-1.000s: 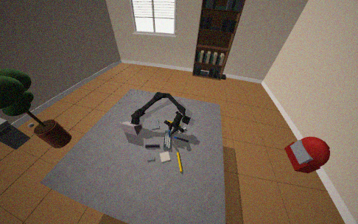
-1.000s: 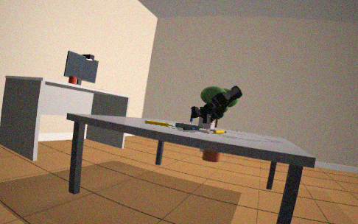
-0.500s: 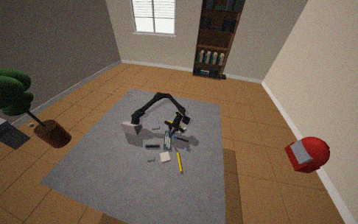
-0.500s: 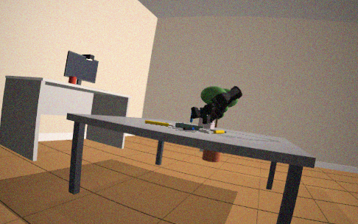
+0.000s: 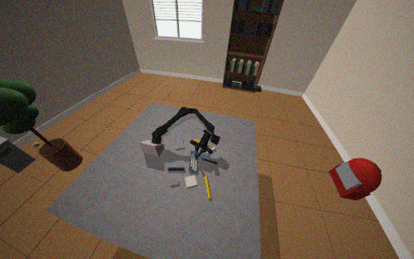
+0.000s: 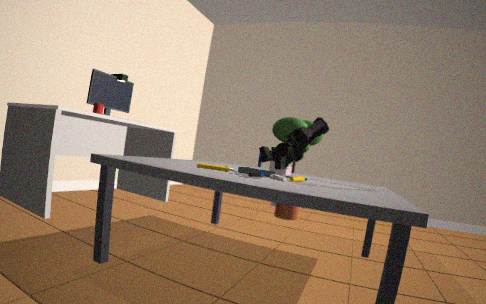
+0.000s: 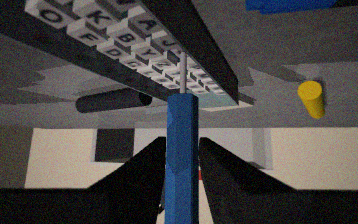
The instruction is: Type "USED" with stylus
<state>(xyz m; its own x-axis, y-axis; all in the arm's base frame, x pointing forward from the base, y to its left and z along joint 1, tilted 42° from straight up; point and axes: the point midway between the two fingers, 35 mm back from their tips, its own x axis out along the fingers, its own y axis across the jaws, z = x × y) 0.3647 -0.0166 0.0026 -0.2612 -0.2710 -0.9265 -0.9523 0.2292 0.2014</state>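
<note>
My gripper tip is now 80 mm short of the dark pen, 30 mm to the right of it and 60 mm above it. The rest, counted from my gripper tip: white stick: 100 mm ahead, 130 mm to the left, 60 mm below; then blue stylus: 10 mm below; then black bar: 120 mm behind, 110 mm to the right, 60 mm below.
</note>
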